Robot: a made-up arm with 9 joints. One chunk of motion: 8 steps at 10 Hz.
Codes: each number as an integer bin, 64 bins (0 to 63) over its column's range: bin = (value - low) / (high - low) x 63, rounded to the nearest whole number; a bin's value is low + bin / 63 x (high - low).
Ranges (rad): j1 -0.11..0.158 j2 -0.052..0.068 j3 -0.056..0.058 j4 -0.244..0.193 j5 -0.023..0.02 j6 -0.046..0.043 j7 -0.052..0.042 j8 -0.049..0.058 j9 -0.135..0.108
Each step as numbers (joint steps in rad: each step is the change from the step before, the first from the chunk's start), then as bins.
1 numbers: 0.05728 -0.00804 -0.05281 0.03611 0.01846 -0.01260 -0.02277 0.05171 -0.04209
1 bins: 39 23 2 40 61 24 20 59 24
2 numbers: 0.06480 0.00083 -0.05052 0.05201 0.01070 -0.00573 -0.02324 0.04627 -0.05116
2 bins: 41 28 3 43 49 29 19 56 22
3 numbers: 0.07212 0.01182 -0.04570 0.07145 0.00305 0.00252 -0.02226 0.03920 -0.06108
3 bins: 43 34 6 45 38 34 20 52 19
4 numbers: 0.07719 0.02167 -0.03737 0.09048 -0.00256 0.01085 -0.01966 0.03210 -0.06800
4 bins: 44 39 10 48 30 40 22 48 17
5 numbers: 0.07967 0.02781 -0.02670 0.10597 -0.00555 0.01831 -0.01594 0.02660 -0.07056
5 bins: 45 42 16 50 26 46 24 45 17
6 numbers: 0.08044 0.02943 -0.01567 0.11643 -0.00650 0.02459 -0.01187 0.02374 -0.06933
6 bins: 45 43 22 52 24 50 27 43 17
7 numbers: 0.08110 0.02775 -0.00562 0.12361 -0.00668 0.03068 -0.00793 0.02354 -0.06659
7 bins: 45 42 28 53 24 54 30 43 18
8 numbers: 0.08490 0.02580 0.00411 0.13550 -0.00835 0.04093 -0.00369 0.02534 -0.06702
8 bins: 46 41 33 55 21 62 32 44 18
